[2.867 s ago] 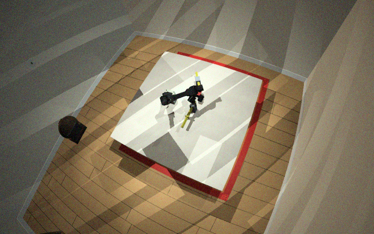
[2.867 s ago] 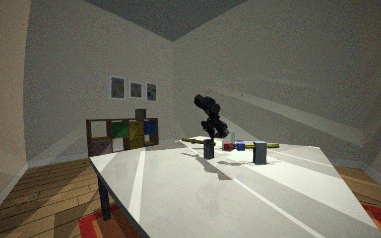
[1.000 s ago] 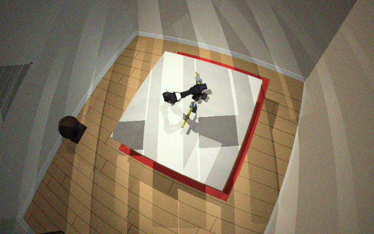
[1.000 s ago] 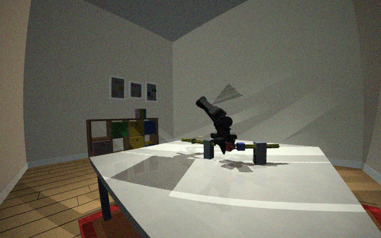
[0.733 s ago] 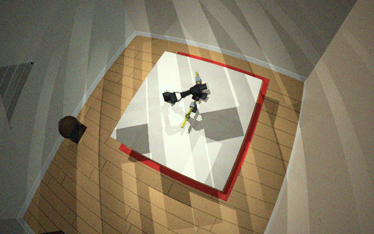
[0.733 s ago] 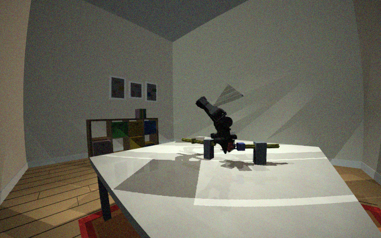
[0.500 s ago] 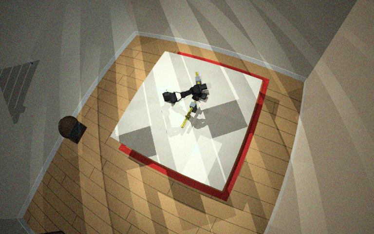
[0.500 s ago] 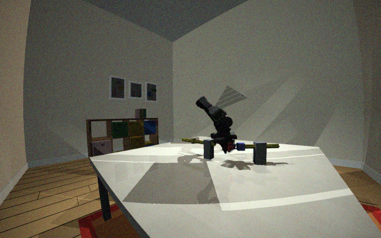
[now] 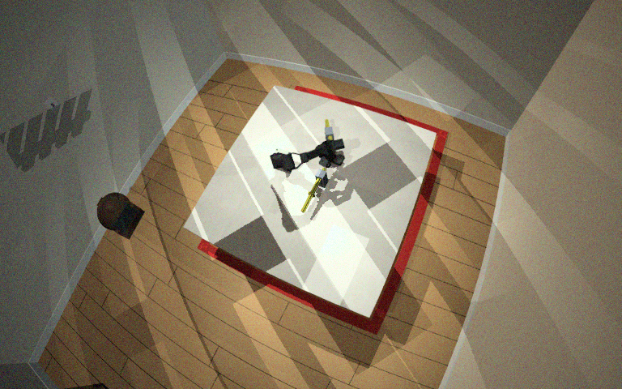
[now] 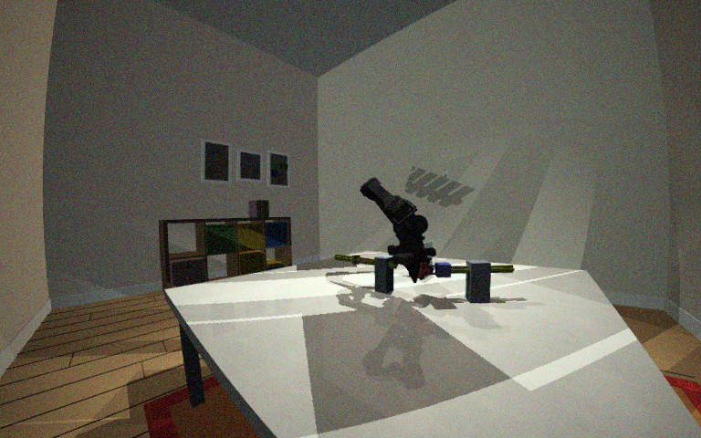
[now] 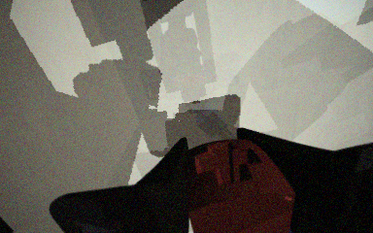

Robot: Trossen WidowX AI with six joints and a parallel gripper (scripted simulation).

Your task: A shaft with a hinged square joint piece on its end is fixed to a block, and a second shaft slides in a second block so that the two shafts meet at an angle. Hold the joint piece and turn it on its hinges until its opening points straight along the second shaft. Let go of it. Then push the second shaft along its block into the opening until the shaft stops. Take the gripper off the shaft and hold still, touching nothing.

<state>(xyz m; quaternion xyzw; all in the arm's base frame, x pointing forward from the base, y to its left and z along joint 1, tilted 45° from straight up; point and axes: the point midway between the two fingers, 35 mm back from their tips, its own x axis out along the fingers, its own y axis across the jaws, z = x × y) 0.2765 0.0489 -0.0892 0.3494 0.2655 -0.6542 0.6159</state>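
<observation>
Right now my gripper tip is 4 cm below the red square joint piece and 1 cm to the right of it.
</observation>
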